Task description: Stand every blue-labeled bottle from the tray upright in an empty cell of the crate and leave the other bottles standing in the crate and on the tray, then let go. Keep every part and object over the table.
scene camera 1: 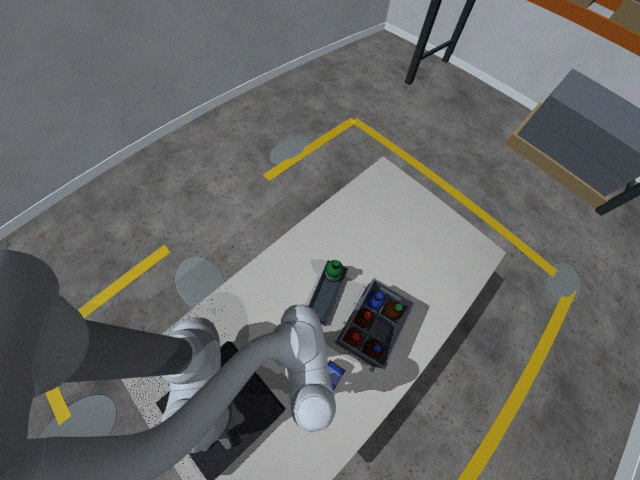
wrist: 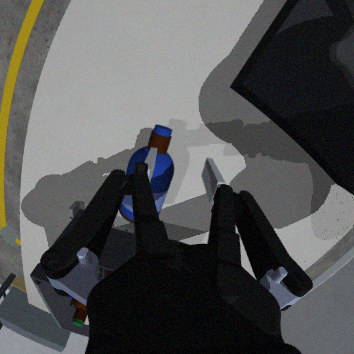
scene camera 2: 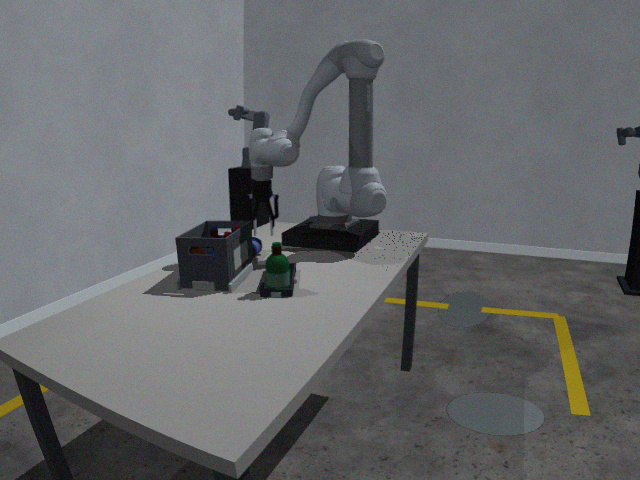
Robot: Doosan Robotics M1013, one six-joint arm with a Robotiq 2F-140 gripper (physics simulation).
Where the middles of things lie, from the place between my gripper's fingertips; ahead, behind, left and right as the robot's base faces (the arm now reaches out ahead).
Right now my hand is 6 cm short of the blue-labeled bottle (wrist: 160, 136), 4 cm above it and 2 cm to the left of it. The rest, counted from my hand: green bottle (scene camera 2: 277, 265) (37 cm ahead, 31 cm to the left, 1 cm above).
